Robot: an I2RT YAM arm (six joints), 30 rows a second.
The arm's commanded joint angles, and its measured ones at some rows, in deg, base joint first. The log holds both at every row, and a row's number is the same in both.
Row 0, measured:
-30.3 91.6 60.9 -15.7 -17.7 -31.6
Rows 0 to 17, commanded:
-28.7 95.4 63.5 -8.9 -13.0 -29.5
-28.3 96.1 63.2 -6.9 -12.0 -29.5
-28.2 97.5 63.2 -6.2 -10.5 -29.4
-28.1 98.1 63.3 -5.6 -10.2 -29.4
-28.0 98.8 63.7 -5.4 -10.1 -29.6
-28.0 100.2 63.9 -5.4 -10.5 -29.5
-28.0 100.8 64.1 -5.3 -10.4 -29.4
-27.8 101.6 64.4 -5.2 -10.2 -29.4
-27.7 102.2 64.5 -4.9 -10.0 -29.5
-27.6 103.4 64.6 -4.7 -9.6 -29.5
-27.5 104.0 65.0 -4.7 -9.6 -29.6
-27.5 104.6 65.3 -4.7 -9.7 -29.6
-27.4 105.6 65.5 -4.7 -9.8 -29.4
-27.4 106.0 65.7 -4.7 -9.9 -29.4
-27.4 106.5 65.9 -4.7 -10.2 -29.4
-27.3 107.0 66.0 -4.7 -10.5 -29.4
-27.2 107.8 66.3 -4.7 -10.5 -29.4
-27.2 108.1 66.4 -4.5 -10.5 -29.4
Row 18, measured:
-27.9 107.1 63.7 -6.9 -10.7 -30.3
